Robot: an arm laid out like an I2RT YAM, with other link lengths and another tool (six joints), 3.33 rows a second.
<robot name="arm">
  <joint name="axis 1" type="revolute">
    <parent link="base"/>
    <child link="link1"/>
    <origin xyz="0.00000 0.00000 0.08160"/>
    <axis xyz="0 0 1"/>
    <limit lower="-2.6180" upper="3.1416"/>
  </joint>
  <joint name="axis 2" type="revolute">
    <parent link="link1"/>
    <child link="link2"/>
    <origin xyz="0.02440 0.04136 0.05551" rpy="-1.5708 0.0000 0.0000"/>
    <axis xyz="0 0 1"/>
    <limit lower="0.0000" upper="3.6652"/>
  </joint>
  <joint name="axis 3" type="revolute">
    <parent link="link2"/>
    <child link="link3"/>
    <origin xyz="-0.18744 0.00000 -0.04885" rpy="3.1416 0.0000 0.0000"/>
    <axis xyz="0 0 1"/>
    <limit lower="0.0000" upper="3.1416"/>
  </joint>
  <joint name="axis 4" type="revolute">
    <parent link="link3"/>
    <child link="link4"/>
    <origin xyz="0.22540 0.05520 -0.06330"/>
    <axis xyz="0 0 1"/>
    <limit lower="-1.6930" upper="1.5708"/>
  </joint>
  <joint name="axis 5" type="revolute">
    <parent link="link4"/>
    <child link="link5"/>
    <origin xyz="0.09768 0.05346 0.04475" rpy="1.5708 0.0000 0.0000"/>
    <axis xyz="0 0 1"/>
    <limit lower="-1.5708" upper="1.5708"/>
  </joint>
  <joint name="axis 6" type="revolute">
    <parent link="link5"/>
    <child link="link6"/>
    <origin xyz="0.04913 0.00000 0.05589" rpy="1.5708 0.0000 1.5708"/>
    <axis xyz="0 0 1"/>
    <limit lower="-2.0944" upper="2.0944"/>
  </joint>
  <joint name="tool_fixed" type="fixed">
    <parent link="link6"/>
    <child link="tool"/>
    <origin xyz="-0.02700 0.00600 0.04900" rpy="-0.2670 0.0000 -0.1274"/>
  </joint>
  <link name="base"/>
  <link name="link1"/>
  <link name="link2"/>
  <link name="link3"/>
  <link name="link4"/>
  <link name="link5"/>
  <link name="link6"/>
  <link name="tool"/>
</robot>
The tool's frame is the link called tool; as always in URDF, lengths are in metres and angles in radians.
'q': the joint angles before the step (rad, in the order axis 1, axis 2, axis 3, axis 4, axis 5, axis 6). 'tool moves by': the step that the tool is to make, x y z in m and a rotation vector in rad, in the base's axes. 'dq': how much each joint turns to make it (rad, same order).
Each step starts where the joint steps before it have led.
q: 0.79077, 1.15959, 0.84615, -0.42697, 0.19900, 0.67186
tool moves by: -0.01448, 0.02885, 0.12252, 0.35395, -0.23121, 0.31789
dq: -0.00573, -0.10913, 0.14132, 0.17095, -0.32042, -0.08851
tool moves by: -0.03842, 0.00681, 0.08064, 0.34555, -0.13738, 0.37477
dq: 0.00001, -0.03649, 0.01137, 0.33039, -0.38911, 0.10148
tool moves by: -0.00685, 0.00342, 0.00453, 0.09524, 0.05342, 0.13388
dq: 0.00188, 0.03381, -0.04843, 0.18863, -0.11960, 0.14161
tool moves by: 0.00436, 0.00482, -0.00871, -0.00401, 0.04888, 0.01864
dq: -0.00001, 0.03345, -0.01298, 0.03448, -0.01336, 0.04272
